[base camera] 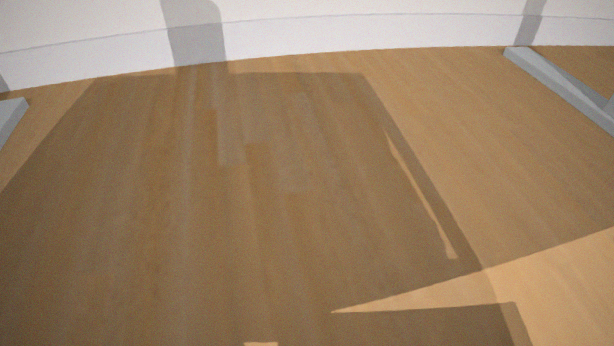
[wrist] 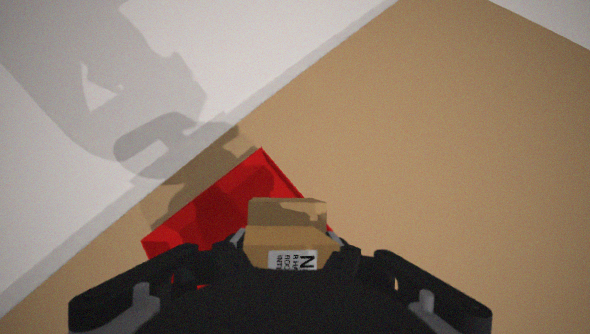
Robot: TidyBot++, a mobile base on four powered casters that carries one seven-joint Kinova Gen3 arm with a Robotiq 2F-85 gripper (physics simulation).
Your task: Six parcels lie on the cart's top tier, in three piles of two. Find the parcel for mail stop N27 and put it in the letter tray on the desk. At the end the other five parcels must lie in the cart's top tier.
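Places are measured from the arm's base along level axes (x ahead, y left, z up), in millimetres.
Where they show: gripper, fingertip midpoint: [wrist: 286,241].
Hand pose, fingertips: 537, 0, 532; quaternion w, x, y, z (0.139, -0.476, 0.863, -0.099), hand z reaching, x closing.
Observation:
Each offset is from my fingertips to the top centre of the thing, as dx, dy, dz. Level surfaces: height alone.
A brown cardboard parcel {-21, +8, +70} [wrist: 287,237] with a white label is between the fingertips of my gripper [wrist: 286,241] in the wrist view. A large letter N shows on the label; the rest of the mail stop is hidden by the gripper body. My gripper is shut on this parcel. The red letter tray {-18, +77, -146} [wrist: 220,200] lies on the tan desk top {dz -209} [wrist: 425,125], beyond and below the parcel, with its near part hidden by the gripper. The parcel overlaps the tray's right part in the view; its height above the tray is hard to tell. The cart and the other parcels do not show.
A pale wall [wrist: 200,30] runs along the desk's edge in the wrist view, with the arm's shadow on it. In the base camera view, grey desk feet [base camera: 560,87] [base camera: 11,115] stand on the wooden floor {dz -929} [base camera: 250,225] at right and left, before a white baseboard [base camera: 350,32].

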